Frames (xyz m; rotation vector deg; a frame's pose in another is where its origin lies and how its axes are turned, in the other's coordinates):
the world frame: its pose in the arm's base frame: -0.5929 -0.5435 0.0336 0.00 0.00 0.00
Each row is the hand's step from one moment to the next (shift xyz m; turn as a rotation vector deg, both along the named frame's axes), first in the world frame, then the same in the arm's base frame.
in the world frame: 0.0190 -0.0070 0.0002 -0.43 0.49 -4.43
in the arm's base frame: 0.0190 -0.0070 0.0002 -0.43 0.49 -4.43
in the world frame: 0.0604 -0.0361 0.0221 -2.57 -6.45 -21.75
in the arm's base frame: 0.0604 -0.0361 0.0221 -2.57 -6.45 -21.75
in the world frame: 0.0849 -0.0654 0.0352 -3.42 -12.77 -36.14
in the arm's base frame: 0.0849 -0.0654 0.0352 -3.42 -12.77 -36.14
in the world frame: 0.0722 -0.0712 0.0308 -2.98 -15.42 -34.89
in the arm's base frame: 0.0722 -0.0712 0.0308 -2.98 -15.42 -34.89
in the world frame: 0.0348 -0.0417 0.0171 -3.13 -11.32 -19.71
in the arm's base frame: 0.0348 -0.0417 0.0171 -3.13 -11.32 -19.71
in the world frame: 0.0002 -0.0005 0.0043 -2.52 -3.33 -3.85
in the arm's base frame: 0.0002 -0.0005 0.0043 -2.52 -3.33 -3.85
